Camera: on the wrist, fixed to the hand. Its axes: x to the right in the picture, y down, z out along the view.
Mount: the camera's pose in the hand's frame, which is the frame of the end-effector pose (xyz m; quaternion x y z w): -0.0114 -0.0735 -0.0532 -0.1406 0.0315 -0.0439 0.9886
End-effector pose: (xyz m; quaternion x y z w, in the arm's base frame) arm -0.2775 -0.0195 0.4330 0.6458 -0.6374 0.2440 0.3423
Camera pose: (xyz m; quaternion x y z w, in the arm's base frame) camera -0.1990 0.0246 0.4492 0.6106 -0.6253 0.1569 0.4600
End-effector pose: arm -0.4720 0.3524 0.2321 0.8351 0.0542 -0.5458 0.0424
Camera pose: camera -0.4383 0.4316 0.2630 0.8344 0.1683 -0.5075 0.1337
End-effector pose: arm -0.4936 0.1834 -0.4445 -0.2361 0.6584 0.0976 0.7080
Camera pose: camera -0.5090 0.0968 -0.4194 -0.3649 0.6491 0.1505 0.6503
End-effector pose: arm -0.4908 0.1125 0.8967 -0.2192 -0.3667 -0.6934 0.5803
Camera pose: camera -0.5527 0.0835 0.8359 -0.2603 -0.2564 -0.7694 0.5240
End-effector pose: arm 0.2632 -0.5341 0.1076 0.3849 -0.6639 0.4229 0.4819
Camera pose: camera 0.3502 -0.5087 0.1201 0.3286 -0.6837 0.3157 0.5700
